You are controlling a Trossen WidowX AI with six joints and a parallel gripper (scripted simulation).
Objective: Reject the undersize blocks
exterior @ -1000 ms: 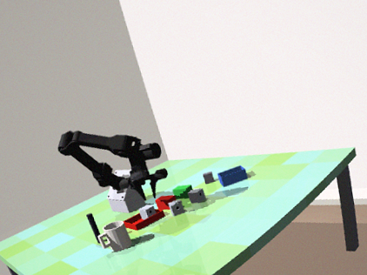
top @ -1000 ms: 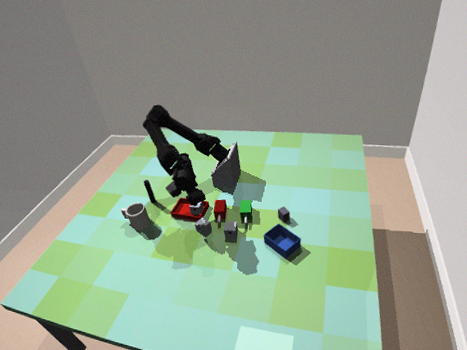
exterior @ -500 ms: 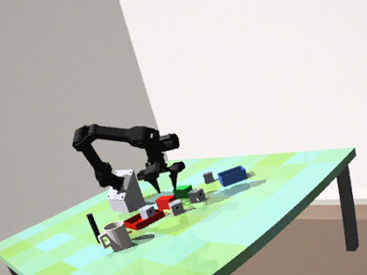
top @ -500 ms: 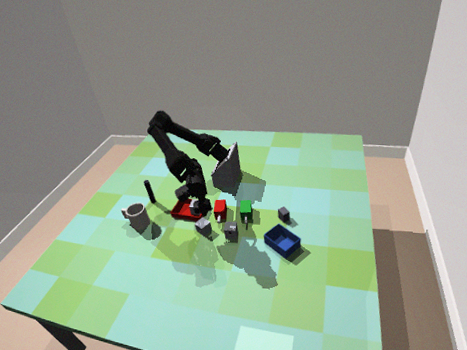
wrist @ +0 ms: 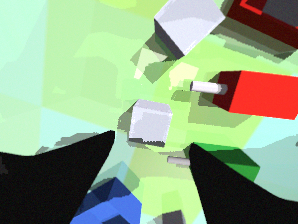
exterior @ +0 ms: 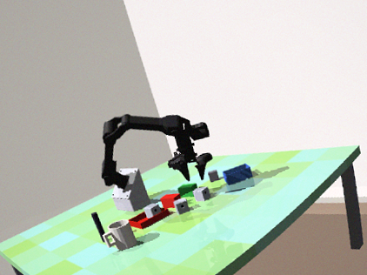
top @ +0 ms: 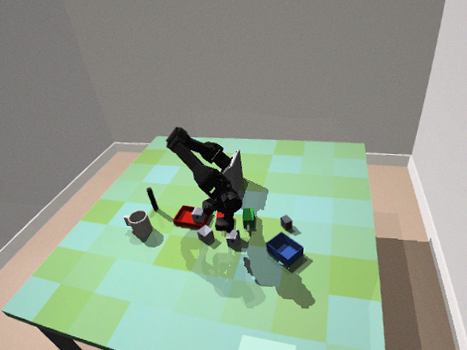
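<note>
Right now my gripper tip is 6 cm above the steel block and 1 cm to the right of it. Round my gripper tip: green GO gauge: 9 cm behind, 6 cm below, 4 cm to the left; blue tray: 21 cm to the left, 7 cm below, 2 cm ahead; darker grey block: 19 cm to the left, 12 cm behind, 6 cm below.
</note>
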